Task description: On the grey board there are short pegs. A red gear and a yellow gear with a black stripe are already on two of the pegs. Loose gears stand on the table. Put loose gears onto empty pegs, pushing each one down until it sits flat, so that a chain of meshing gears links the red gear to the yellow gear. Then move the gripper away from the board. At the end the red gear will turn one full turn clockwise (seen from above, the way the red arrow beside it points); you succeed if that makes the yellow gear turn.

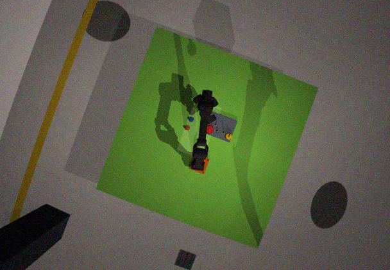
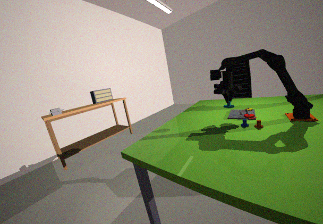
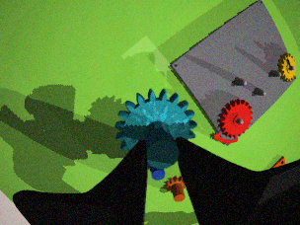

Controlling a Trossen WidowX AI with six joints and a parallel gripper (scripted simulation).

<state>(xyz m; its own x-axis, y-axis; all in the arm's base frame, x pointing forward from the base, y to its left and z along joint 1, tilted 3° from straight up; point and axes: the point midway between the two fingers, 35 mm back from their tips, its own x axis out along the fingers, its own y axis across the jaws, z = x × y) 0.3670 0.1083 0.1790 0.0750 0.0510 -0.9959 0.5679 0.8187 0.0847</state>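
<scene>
Now: the orange gear 16 cm behind my gripper tip, 6 cm to the left of it and 12 cm below it. The rest, counted from my gripper tip: teal gear 1 cm below; red gear 11 cm behind, 9 cm to the right, 12 cm below; blue gear 9 cm behind, 6 cm to the left, 12 cm below.
</scene>
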